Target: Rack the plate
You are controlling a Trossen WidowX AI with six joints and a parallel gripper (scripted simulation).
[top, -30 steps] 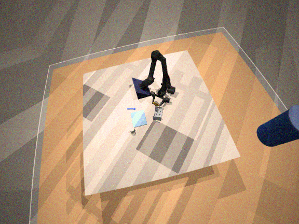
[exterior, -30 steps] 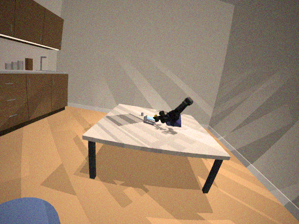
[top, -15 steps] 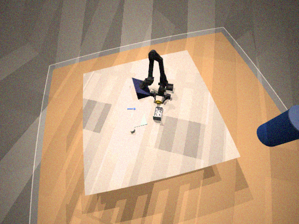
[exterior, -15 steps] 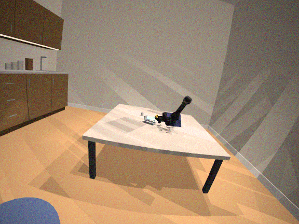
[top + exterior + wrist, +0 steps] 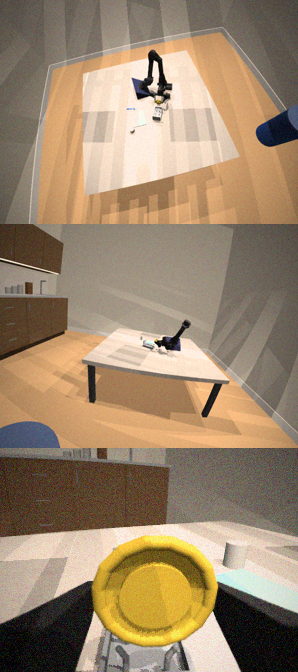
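Right now my gripper tip is 70 mm above the grey dish rack, 60 mm short of it and 20 mm to the left of it. Round my gripper tip: blue utensil: 260 mm to the right, 90 mm below, 50 mm behind; then white cup: 280 mm to the right, 170 mm ahead, 70 mm below; then plate: 10 mm behind.
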